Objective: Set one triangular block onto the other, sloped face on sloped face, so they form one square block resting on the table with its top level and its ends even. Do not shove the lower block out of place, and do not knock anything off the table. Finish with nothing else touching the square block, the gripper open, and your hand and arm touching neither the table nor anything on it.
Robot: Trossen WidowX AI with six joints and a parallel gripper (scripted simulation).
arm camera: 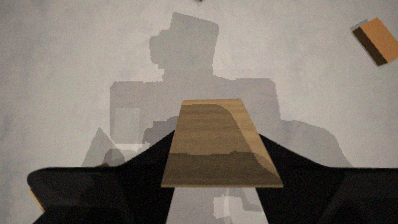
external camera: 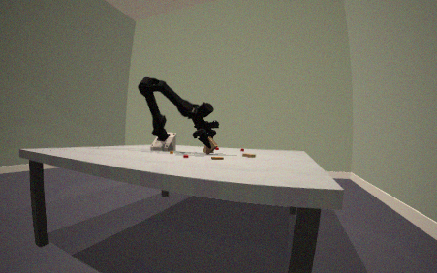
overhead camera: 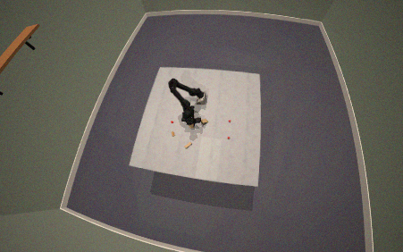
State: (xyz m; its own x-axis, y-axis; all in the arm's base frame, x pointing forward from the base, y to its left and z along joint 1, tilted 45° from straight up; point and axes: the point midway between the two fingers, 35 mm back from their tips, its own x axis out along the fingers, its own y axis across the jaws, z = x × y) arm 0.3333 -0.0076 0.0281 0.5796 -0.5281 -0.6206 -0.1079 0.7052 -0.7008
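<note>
My gripper tip is 17 cm past the orange piece, 12 cm to the left of it and 3 cm above it.
</note>
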